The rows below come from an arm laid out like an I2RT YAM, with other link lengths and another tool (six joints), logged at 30 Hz.
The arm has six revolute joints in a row. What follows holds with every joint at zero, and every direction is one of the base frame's.
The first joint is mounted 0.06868 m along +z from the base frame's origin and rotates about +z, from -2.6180 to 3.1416 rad.
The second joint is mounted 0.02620 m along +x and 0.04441 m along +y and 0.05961 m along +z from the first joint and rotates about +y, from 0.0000 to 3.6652 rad.
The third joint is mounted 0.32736 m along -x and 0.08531 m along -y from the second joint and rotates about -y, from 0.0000 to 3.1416 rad.
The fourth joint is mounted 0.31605 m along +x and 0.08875 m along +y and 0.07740 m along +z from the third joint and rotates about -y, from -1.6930 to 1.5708 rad.
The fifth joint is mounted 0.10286 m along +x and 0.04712 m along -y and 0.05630 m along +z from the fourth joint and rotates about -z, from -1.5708 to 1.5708 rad.
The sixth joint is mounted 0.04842 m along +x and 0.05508 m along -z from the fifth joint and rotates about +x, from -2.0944 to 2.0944 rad.
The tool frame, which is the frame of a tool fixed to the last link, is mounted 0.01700 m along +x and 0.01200 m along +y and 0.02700 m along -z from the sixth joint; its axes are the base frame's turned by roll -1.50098, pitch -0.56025 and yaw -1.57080 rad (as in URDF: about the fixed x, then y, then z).
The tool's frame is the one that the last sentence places.
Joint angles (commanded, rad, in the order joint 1, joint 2, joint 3, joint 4, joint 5, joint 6), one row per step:
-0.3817, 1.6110, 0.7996, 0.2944, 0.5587, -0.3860
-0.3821, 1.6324, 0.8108, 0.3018, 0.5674, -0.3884
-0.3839, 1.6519, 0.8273, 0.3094, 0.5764, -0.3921
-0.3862, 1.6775, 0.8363, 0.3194, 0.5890, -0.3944
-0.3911, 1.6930, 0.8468, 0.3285, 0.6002, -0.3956
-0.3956, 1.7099, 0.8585, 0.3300, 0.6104, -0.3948
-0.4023, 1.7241, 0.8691, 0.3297, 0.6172, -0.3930
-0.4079, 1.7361, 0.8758, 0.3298, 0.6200, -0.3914
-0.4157, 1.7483, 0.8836, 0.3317, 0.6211, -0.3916
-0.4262, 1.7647, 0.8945, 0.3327, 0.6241, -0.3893
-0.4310, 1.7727, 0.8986, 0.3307, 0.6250, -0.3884
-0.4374, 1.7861, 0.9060, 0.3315, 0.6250, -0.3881
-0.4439, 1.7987, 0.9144, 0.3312, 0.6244, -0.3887
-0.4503, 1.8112, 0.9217, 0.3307, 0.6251, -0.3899
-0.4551, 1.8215, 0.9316, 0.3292, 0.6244, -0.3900
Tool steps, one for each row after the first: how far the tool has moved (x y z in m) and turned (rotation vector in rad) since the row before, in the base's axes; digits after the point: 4 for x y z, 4 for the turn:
0.0040, -0.0024, -0.0033, -0.0041, 0.0061, -0.0070
0.0050, -0.0035, -0.0005, -0.0076, 0.0003, -0.0081
0.0032, -0.0032, -0.0058, -0.0044, 0.0103, -0.0123
0.0026, -0.0042, -0.0012, -0.0072, -0.0007, -0.0141
0.0024, -0.0038, -0.0024, -0.0029, 0.0047, -0.0137
0.0015, -0.0043, -0.0020, -0.0008, 0.0035, -0.0133
0.0008, -0.0033, -0.0026, 0.0014, 0.0040, -0.0087
0.0008, -0.0044, -0.0021, 0.0004, 0.0027, -0.0087
0.0010, -0.0060, -0.0029, 0.0014, 0.0029, -0.0140
0.0000, -0.0025, -0.0022, 0.0024, 0.0048, -0.0059
0.0009, -0.0037, -0.0031, 0.0023, 0.0045, -0.0065
0.0009, -0.0039, -0.0025, 0.0020, 0.0044, -0.0057
0.0005, -0.0037, -0.0029, 0.0017, 0.0063, -0.0065
0.0015, -0.0033, -0.0012, 0.0011, 0.0016, -0.0042

